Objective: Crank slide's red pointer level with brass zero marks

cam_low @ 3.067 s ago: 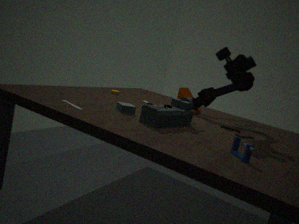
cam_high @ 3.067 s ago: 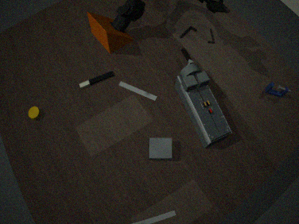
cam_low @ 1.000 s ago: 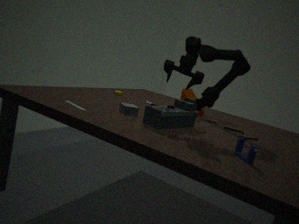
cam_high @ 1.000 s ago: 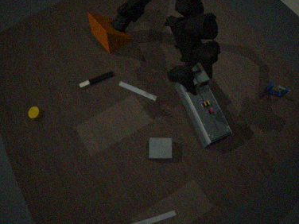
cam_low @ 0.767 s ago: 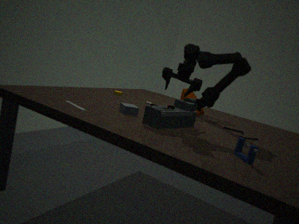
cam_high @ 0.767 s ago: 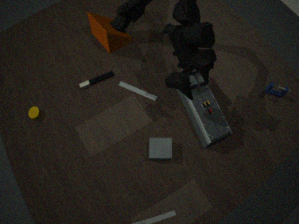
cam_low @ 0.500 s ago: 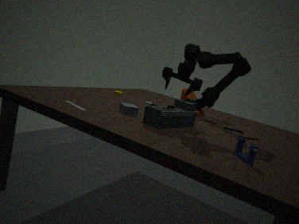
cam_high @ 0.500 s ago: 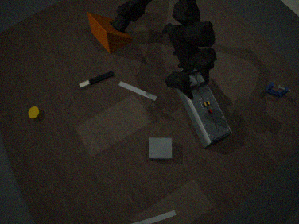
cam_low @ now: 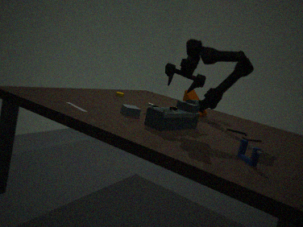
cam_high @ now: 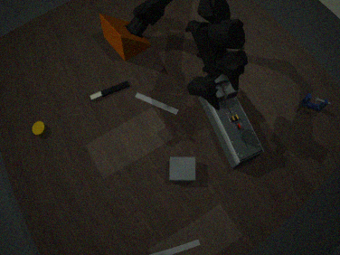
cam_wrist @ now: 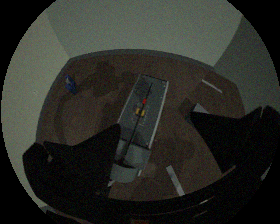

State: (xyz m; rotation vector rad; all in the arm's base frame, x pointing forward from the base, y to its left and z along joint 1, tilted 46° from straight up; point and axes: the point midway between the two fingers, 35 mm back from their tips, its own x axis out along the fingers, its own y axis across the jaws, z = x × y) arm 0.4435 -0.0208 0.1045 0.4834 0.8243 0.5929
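Right now the red pointer is 8 cm below my gripper tip, 6 cm ahead of it and 2 cm to the left of it. The rest, counted from my gripper tip: grey block 17 cm to the right, 15 cm below, 7 cm ahead; then yellow disc 52 cm to the right, 28 cm behind, 15 cm below; then black-and-white marker 28 cm behind, 25 cm to the right, 16 cm below.
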